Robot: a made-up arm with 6 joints. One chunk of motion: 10 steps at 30 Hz.
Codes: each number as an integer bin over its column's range. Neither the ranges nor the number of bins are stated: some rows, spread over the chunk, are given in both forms.
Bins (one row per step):
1: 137 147 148 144 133 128
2: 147 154 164 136 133 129
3: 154 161 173 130 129 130
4: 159 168 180 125 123 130
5: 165 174 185 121 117 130
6: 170 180 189 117 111 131
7: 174 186 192 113 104 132
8: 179 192 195 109 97 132
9: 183 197 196 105 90 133
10: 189 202 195 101 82 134
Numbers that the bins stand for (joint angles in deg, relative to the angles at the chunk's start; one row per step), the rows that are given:
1: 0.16 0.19 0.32 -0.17 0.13 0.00
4: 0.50 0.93 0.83 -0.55 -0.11 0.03
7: 0.74 1.57 1.02 -0.79 -0.56 0.07
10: 0.98 2.14 1.06 -1.02 -1.08 0.10
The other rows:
2: 0.31 0.44 0.58 -0.33 0.13 0.02
3: 0.42 0.68 0.72 -0.45 0.04 0.03
5: 0.60 1.15 0.91 -0.63 -0.25 0.03
6: 0.68 1.36 0.97 -0.71 -0.39 0.05
8: 0.82 1.78 1.06 -0.87 -0.72 0.07
9: 0.88 1.96 1.08 -0.94 -0.89 0.08

